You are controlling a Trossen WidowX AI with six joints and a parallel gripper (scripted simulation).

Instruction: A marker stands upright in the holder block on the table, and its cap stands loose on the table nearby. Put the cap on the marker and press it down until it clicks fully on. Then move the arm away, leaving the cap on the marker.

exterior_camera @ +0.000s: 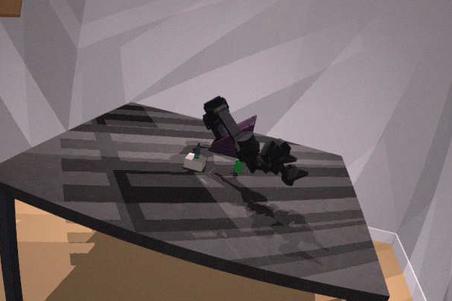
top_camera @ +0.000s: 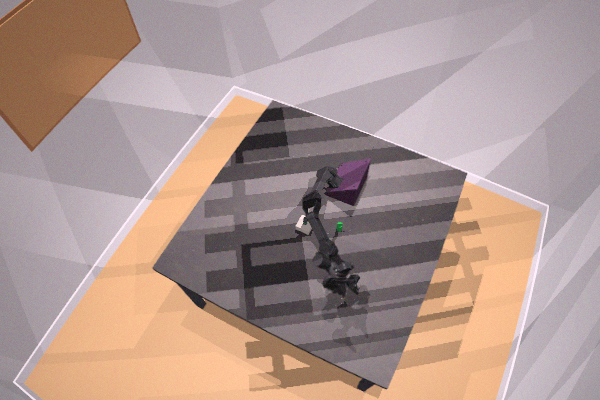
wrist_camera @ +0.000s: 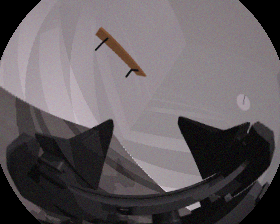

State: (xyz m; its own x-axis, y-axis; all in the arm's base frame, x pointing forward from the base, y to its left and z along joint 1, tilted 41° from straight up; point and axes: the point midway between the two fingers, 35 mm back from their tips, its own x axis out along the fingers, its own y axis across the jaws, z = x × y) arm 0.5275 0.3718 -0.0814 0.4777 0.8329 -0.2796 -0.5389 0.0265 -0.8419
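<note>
Now: gripper tip 350 mm past the green cap, 230 mm to the left of it and 180 mm above it. Round my gripper tip: white holder block: 280 mm behind, 400 mm to the right, 190 mm below.
</note>
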